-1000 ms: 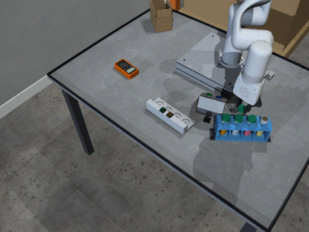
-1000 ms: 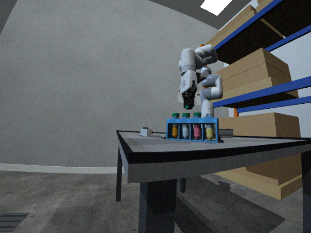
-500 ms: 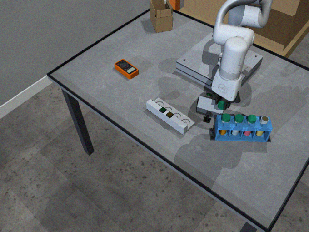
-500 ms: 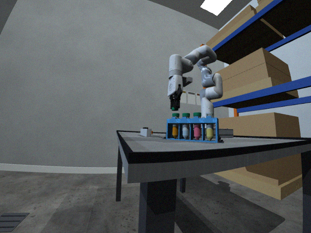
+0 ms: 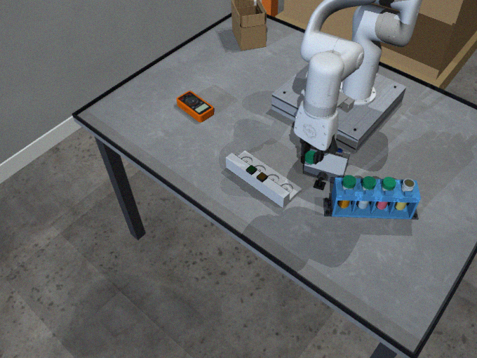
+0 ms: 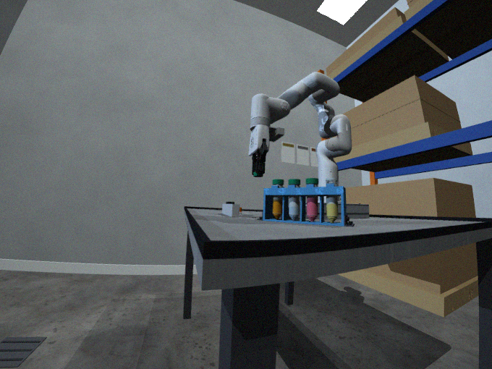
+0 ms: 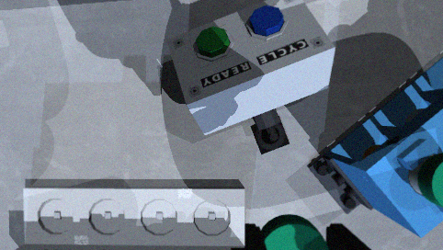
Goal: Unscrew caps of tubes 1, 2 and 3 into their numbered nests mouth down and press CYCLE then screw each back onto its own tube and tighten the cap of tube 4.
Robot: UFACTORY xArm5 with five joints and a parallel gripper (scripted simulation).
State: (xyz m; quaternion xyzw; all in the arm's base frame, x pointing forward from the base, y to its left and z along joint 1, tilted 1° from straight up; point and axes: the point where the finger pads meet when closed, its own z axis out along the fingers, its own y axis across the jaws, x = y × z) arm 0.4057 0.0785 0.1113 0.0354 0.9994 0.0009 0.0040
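Right now my hand is 15 cm to the right of the threaded neck, 6 cm above it and 5 cm past it. From my hand the other things lie so: green key: 13 cm behind, 11 cm below, 4 cm to the right; then blue key: 14 cm behind, 11 cm below, 1 cm to the left; then key housing: 12 cm below, 12 cm behind, 1 cm to the right.
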